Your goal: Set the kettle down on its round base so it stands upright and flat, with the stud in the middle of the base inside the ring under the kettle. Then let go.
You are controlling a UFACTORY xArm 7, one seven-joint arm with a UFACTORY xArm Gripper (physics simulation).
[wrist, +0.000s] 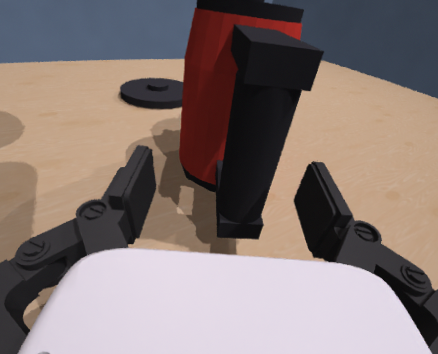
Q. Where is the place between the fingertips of the gripper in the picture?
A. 228, 174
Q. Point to a round black base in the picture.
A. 156, 93
